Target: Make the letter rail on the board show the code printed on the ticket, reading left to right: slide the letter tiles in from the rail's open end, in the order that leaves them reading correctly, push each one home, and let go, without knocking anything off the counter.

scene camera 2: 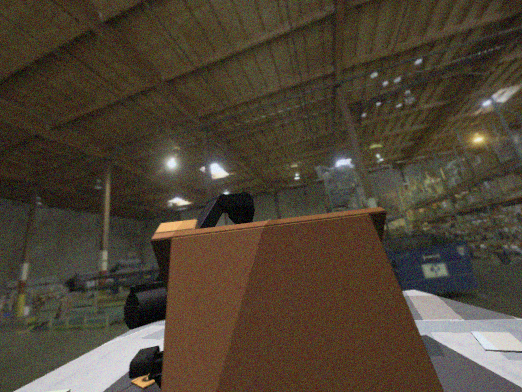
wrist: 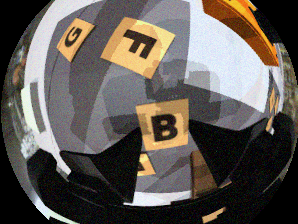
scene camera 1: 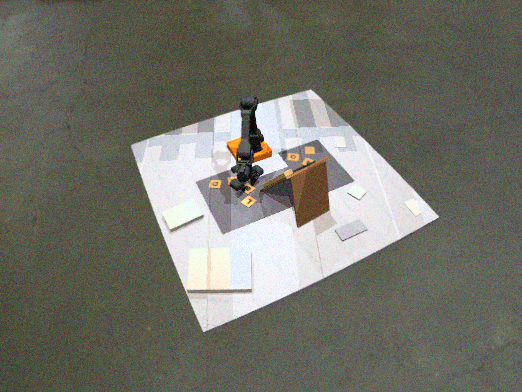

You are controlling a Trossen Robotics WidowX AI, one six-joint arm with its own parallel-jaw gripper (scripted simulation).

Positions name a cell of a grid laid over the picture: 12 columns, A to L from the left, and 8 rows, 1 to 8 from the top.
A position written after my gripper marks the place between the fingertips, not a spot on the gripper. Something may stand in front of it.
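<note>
Wrist view: my gripper (wrist: G5) holding a letter tile (wrist: G5); also a letter tile (wrist: F2) and a letter tile (wrist: D2). Scene camera 2 shows a board (scene camera 2: H7), and scene camera 1 shows the board (scene camera 1: H4) as well.
</note>
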